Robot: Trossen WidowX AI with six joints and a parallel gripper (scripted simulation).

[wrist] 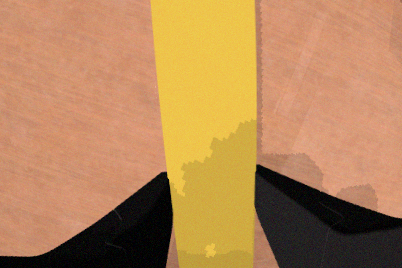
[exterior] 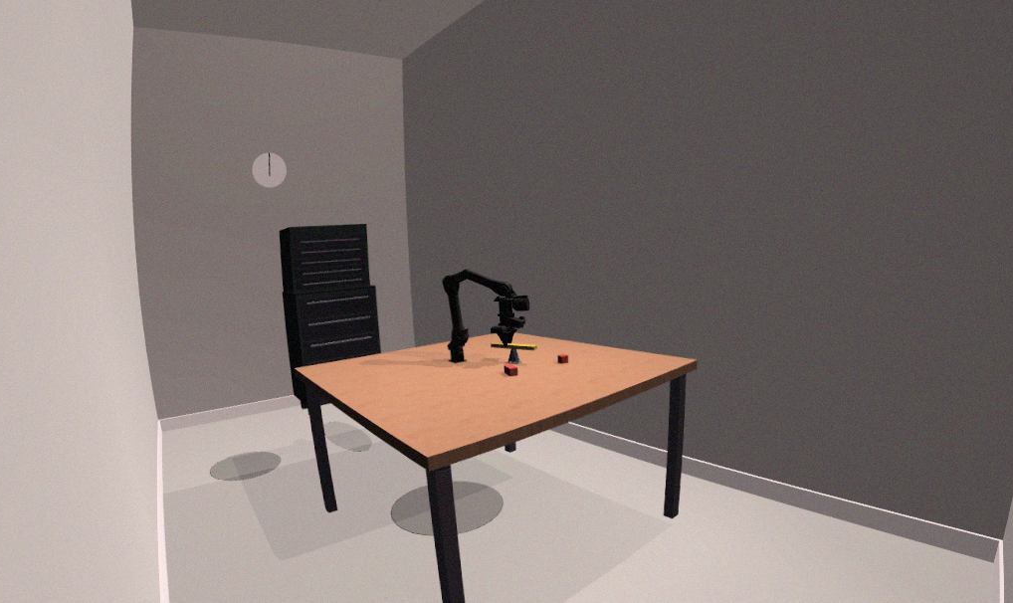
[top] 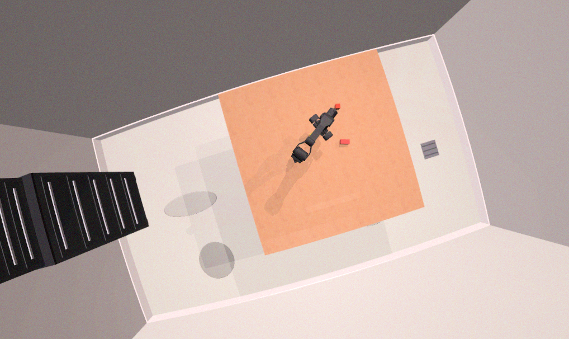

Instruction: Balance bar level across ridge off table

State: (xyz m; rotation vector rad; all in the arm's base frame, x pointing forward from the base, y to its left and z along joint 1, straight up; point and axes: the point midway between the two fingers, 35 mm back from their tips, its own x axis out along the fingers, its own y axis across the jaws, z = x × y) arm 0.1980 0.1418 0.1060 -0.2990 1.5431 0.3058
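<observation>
Now: gripper tip 30 mm short of the yellow bar and 10 mm to the right of it. Round my gripper tip: red cube (200 mm ahead, 140 mm to the left, 60 mm below).
</observation>
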